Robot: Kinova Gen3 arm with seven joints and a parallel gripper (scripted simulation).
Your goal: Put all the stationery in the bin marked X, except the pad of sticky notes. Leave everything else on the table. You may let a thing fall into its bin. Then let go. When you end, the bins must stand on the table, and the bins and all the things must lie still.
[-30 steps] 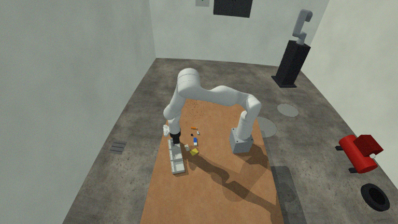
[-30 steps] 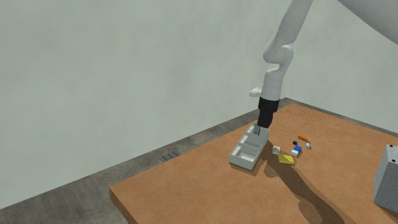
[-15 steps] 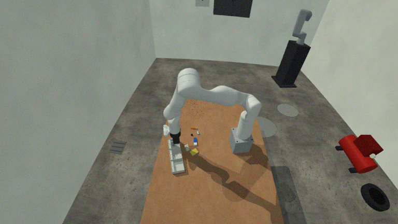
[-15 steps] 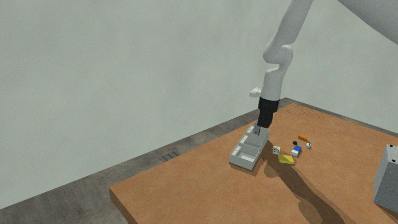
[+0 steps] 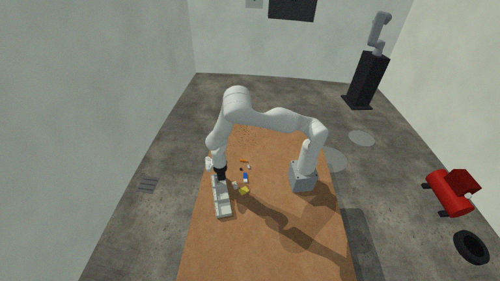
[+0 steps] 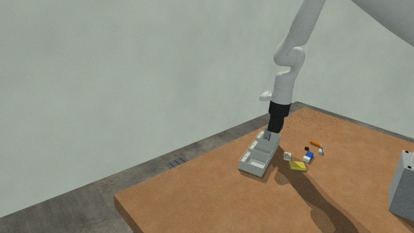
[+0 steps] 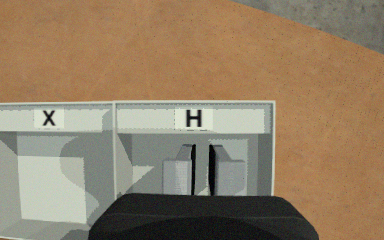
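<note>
The grey three-compartment bin is 9 cm to the left of my hand, 2 cm behind it and 1 cm below it. Round my hand: sticky notes 15 cm behind, 6 cm to the left, 3 cm below; white domino 10 cm behind, 3 cm to the left, 3 cm below; eraser 17 cm behind, 3 cm below, 2 cm to the right.
</note>
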